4 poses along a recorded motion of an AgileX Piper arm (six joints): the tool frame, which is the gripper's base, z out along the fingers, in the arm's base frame.
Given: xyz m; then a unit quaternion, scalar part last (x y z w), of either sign.
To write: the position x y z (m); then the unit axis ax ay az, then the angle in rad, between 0 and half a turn. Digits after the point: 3 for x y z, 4 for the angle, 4 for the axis.
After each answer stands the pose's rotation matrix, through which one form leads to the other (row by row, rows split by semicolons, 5 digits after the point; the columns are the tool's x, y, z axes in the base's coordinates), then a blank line. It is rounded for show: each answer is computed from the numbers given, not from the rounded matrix.
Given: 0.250 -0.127 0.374 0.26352 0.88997 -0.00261 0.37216
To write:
0.250 -0.127 0.374 0.2839 0.9588 -0.0028 2.3789
-0.58411 0.47099 0.66105; 0.46711 0.86110 -0.20079; -0.66380 0.19150 -0.72298

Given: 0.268 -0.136 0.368 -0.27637 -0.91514 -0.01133 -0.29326
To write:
0.268 -0.136 0.368 0.2891 0.9572 0.0119 2.5463
-0.67523 0.49919 0.54302; 0.51248 0.84698 -0.14136; -0.53049 0.18284 -0.82774

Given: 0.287 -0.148 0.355 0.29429 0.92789 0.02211 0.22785
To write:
0.287 -0.148 0.355 0.3022 0.9530 0.0227 2.6819
-0.72295 0.53607 0.43586; 0.55622 0.82581 -0.09308; -0.40983 0.17514 -0.89519

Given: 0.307 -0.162 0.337 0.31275 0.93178 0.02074 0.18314
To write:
0.307 -0.162 0.337 0.3181 0.9478 0.0211 2.7732
-0.73729 0.57523 0.35427; 0.59043 0.80351 -0.07590; -0.32832 0.15320 -0.93206

